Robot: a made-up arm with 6 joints.
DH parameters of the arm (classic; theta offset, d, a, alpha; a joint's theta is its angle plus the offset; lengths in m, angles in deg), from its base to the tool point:
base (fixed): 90 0.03 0 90
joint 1: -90 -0.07 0.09 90
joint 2: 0 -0.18 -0.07 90
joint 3: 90 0.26 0.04 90
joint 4: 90 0.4 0.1 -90
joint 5: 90 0.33 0.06 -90
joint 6: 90 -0.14 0.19 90
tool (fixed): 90 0.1 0 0
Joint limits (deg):
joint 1: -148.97..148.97
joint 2: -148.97..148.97
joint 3: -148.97..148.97
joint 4: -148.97..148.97
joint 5: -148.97..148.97
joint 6: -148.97..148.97
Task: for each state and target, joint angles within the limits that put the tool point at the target. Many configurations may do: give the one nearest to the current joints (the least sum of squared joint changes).
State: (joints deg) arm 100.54 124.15 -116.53 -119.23 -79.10 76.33
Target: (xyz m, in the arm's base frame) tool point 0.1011 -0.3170 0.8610
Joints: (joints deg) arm 140.34 127.52 -109.09 -125.09 -71.34 74.74
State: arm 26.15 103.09 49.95 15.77 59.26 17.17
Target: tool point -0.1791 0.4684 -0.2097
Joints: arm 54.56 53.39 40.66 0.49 42.43 23.35
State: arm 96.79 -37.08 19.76 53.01 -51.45 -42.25
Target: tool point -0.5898 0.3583 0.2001
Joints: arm 82.62 -34.64 43.26 55.14 -58.66 -35.95
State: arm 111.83 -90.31 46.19 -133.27 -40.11 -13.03
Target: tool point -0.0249 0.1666 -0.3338
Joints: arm 122.61 -89.31 41.01 -133.59 -55.59 -17.39
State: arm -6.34 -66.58 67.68 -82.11 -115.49 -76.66
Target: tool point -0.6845 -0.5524 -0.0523
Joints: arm 33.61 -34.85 58.07 -84.63 -124.79 -84.50
